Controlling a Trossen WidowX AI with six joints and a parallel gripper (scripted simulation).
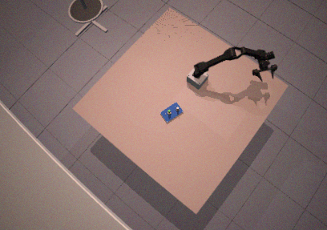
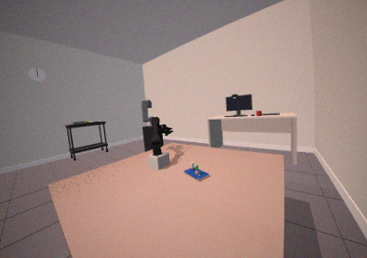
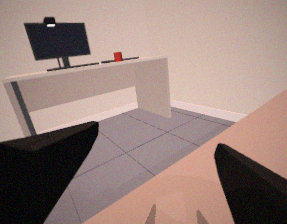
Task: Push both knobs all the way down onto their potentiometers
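Now: the pale grey knob 500 mm to the right of my gripper tip, 490 mm ahead of it and 170 mm below it. Also, from my gripper tip: green knob (550 mm to the right, 540 mm ahead, 160 mm below).
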